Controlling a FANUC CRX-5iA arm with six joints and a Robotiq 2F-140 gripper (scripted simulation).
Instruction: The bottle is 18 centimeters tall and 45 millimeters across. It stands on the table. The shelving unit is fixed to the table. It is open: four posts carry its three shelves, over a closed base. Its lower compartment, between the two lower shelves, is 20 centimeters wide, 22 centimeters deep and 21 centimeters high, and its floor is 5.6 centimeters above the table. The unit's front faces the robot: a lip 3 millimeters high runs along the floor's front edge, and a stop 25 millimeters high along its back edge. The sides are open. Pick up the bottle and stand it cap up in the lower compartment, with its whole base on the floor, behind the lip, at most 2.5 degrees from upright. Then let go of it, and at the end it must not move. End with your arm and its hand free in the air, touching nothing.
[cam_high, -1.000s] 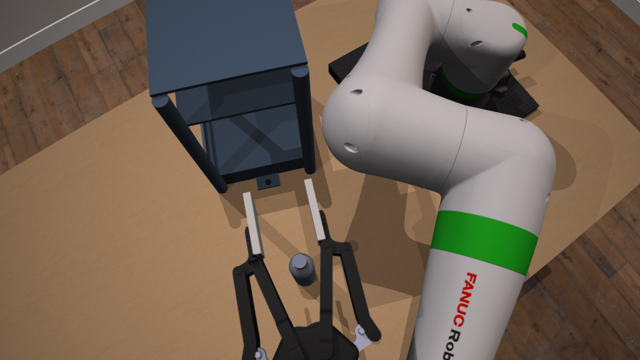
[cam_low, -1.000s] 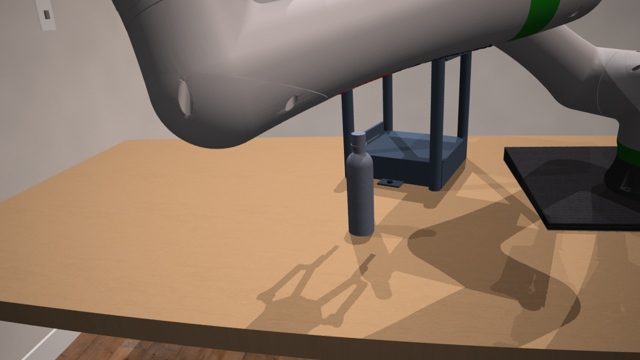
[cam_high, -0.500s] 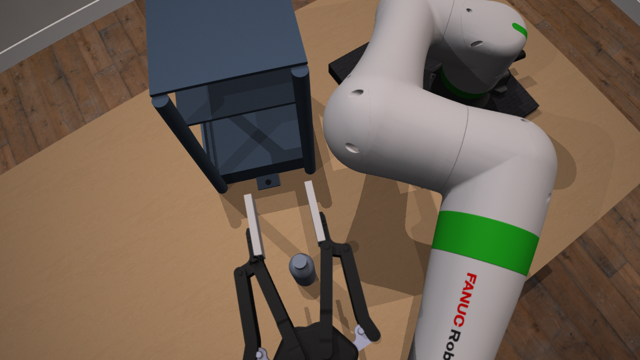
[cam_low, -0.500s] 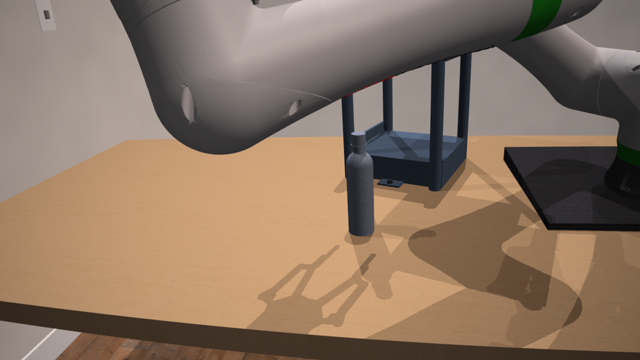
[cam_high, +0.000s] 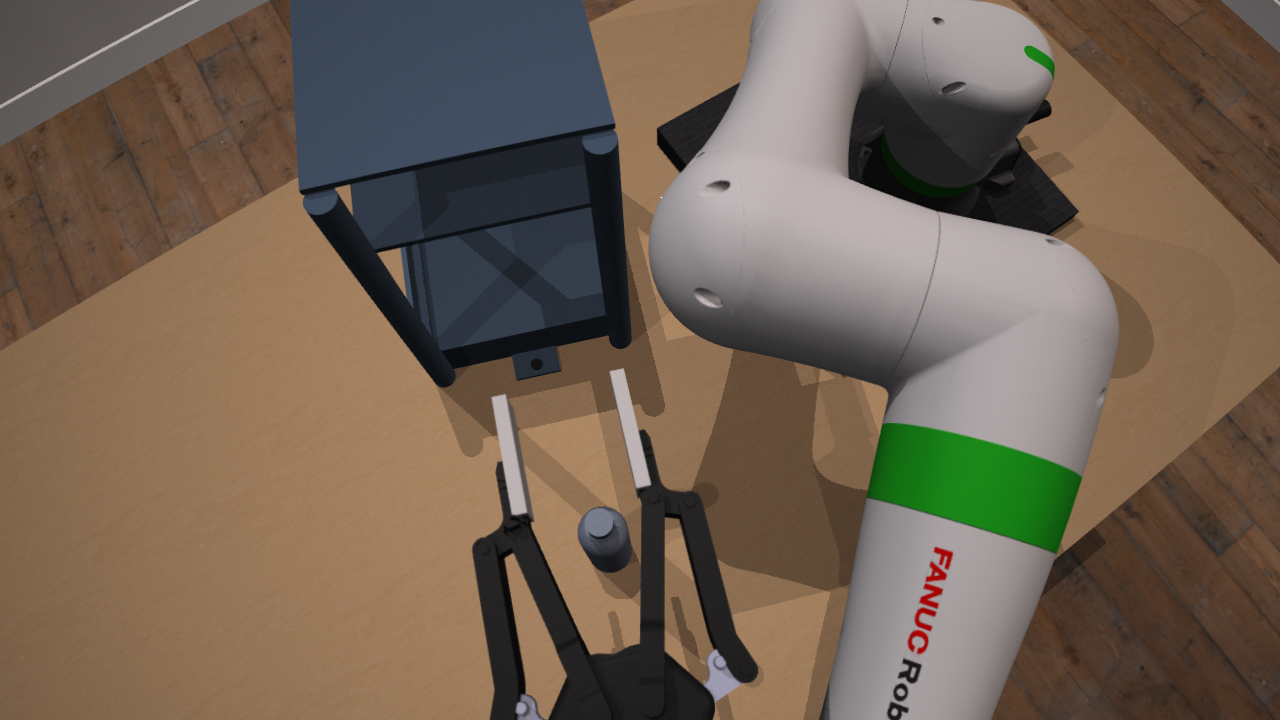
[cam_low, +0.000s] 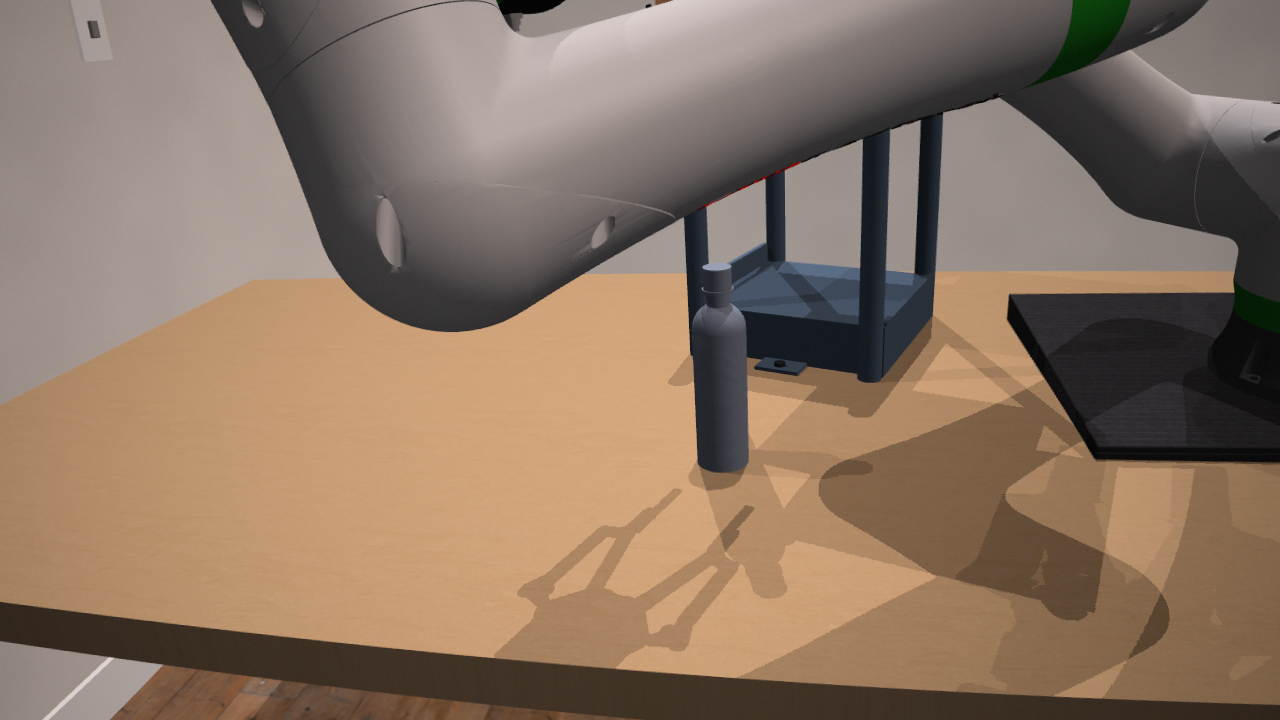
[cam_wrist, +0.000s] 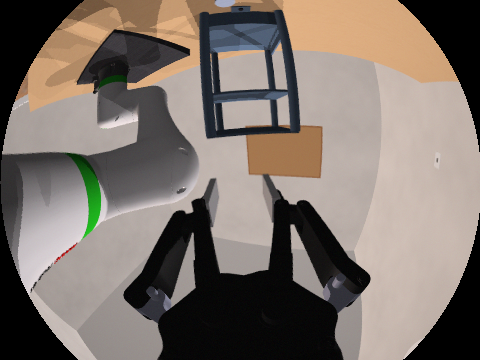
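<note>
My hand is 300 mm above the grey bottle. Round my hand: shelving unit: 20 mm behind, 340 mm to the right, 230 mm below.
</note>
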